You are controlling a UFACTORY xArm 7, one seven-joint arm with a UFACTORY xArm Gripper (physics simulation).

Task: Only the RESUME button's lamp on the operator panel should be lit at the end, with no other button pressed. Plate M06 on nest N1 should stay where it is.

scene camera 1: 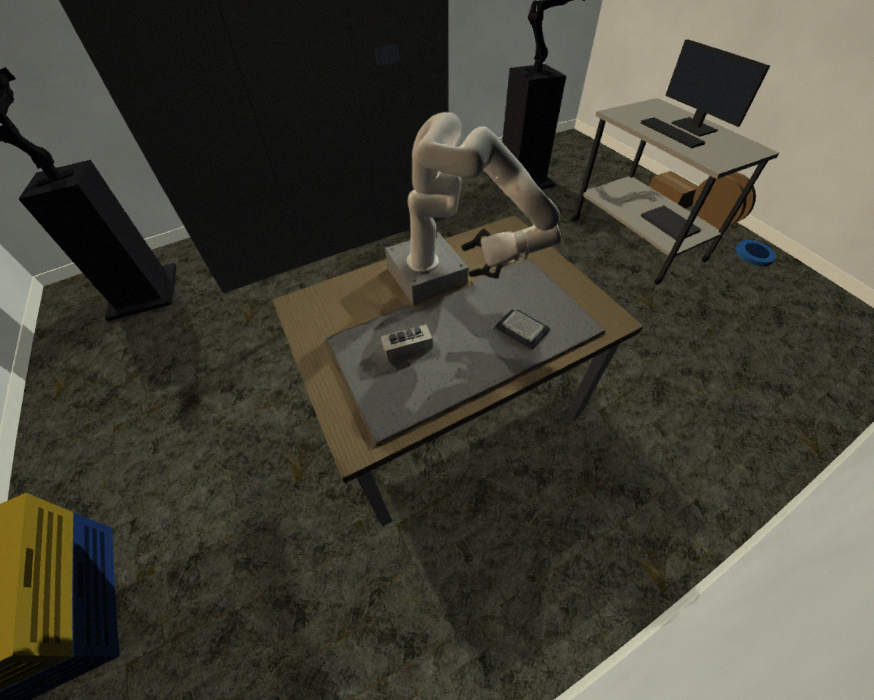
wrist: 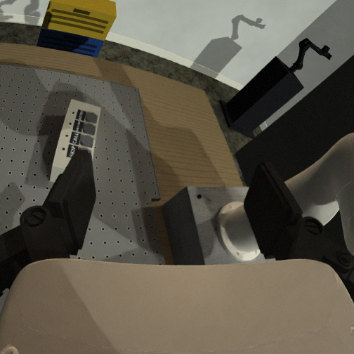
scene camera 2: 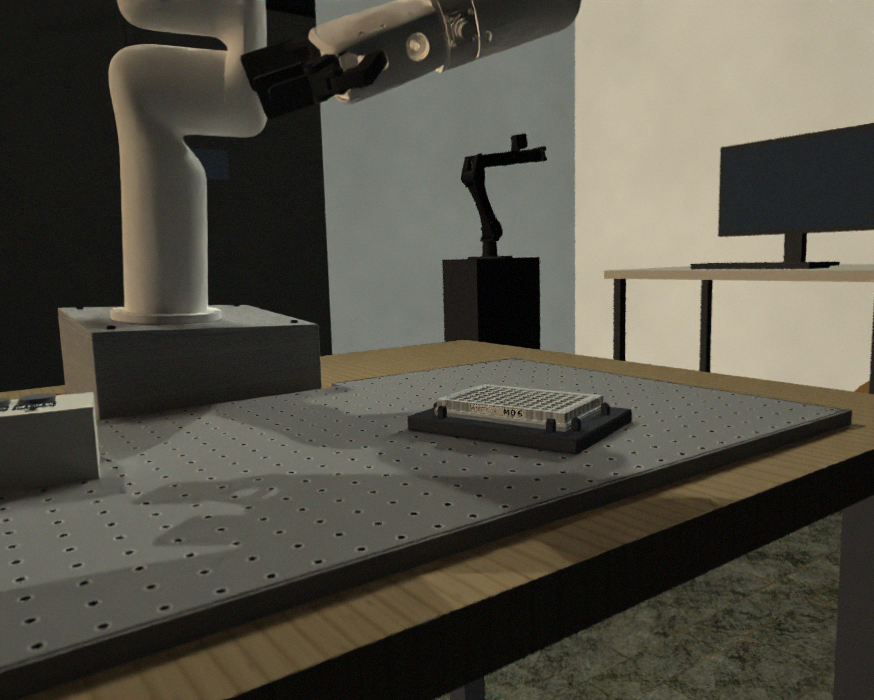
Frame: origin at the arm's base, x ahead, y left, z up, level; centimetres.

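Where they show: gripper, between the fingertips: (scene camera 1: pixel 465 261) (scene camera 2: pixel 252 86); arm's base, origin of its link: (scene camera 1: pixel 422 261) (scene camera 2: pixel 167 317).
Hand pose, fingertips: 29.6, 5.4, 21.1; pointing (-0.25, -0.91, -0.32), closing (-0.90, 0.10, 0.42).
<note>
Things, the pixels of their top centre, and the offset from my fingertips, as dx, dy, dz. Level surfaces: height alone.
- operator panel, centre of its top: (scene camera 1: pixel 406 336) +2.9, -22.4, -24.3
- White plate M06, centre of its top: (scene camera 2: pixel 519 397) (scene camera 1: pixel 523 324) +9.8, +19.9, -27.2
- dark nest, centre of its top: (scene camera 2: pixel 519 402) (scene camera 1: pixel 523 324) +9.8, +19.9, -27.7
- grey pegboard, height of its surface: dz -29.9
- wooden table, height of its surface: dz -31.2
The operator panel (scene camera 1: pixel 407 350) (scene camera 2: pixel 45 446) (wrist: pixel 60 156) is a pale box on the pegboard, with a row of dark round buttons (wrist: pixel 87 140) on top. In the wrist view the labels SKIP and CALL can be read; the others are too small to read surely. Small dark dots run beside the labels, and no lamp looks lit. White plate M06 (scene camera 1: pixel 523 323) (scene camera 2: pixel 519 402) lies flat in the dark nest (scene camera 2: pixel 496 436). My gripper (scene camera 1: pixel 469 259) (wrist: pixel 174 178) is open and empty, raised near the robot's base, away from panel and plate. Its left finger hides the panel's near end in the wrist view.
The grey pegboard (scene camera 1: pixel 437 393) (scene camera 2: pixel 291 510) lies on the wooden table (scene camera 1: pixel 313 313). The robot's base block (scene camera 1: pixel 437 285) (scene camera 2: pixel 204 364) (wrist: pixel 185 225) stands behind it. Black pedestals (scene camera 1: pixel 536 116) (wrist: pixel 265 95) and a desk with a monitor (scene camera 1: pixel 714 80) stand beyond the table.
</note>
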